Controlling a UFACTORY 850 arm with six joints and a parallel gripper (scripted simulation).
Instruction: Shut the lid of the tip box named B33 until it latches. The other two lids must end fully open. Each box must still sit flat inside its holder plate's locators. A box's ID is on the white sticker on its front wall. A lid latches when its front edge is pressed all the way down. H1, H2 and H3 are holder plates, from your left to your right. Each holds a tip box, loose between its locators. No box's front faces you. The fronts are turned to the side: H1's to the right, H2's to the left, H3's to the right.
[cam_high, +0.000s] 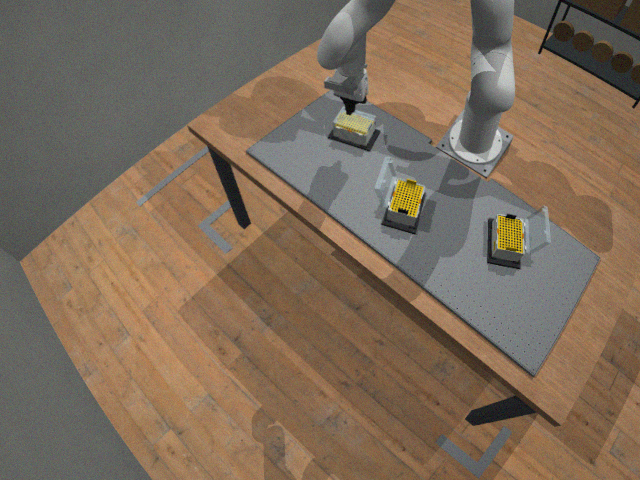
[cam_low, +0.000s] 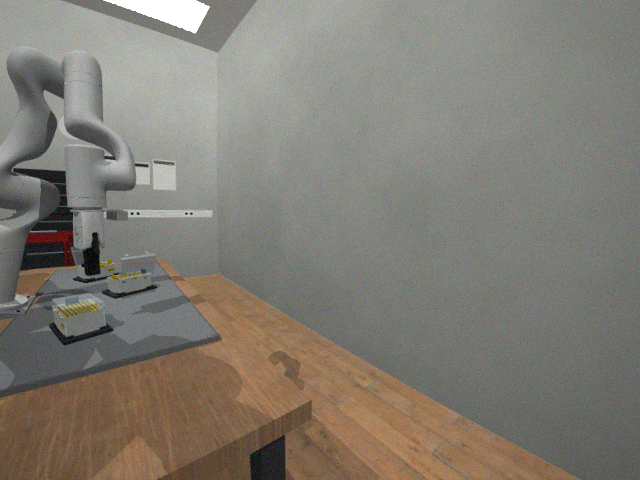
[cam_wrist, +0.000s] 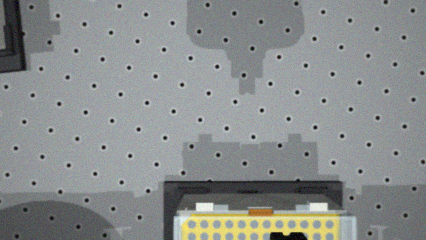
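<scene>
Right now my hand is 4 cm past the tip box lid, 2 cm to the left of it and 9 cm above it.
</scene>
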